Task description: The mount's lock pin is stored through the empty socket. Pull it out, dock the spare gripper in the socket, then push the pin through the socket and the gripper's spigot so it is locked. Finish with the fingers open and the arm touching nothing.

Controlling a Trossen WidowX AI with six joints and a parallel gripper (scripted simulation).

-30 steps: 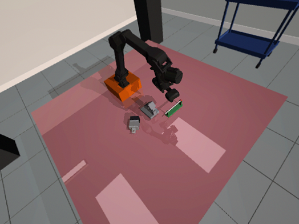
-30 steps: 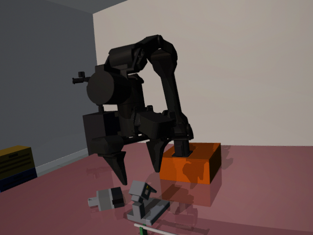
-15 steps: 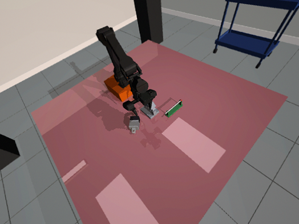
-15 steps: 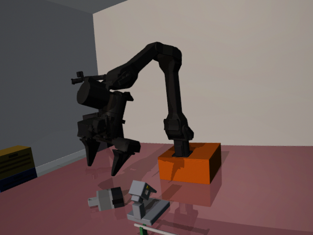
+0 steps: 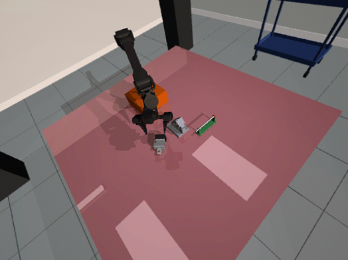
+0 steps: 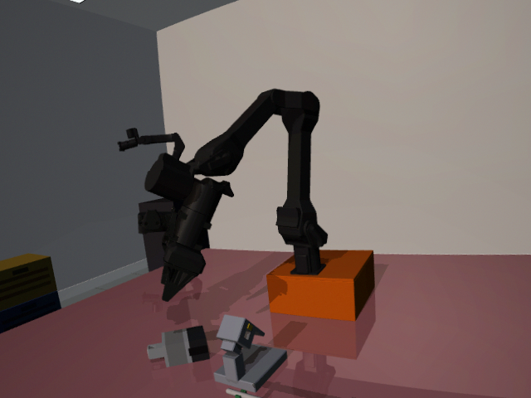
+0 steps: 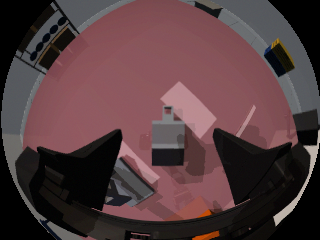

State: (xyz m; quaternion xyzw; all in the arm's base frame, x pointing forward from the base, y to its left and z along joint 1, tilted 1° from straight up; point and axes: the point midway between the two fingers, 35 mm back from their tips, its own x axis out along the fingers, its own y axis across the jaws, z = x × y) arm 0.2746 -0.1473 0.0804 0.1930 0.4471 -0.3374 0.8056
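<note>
Right now the spare gripper is 1 cm behind my gripper tip and 11 cm below it. Round my gripper tip: grey mount (15 cm to the left, 8 cm below); green tray (10 cm ahead, 27 cm to the left, 11 cm below).
</note>
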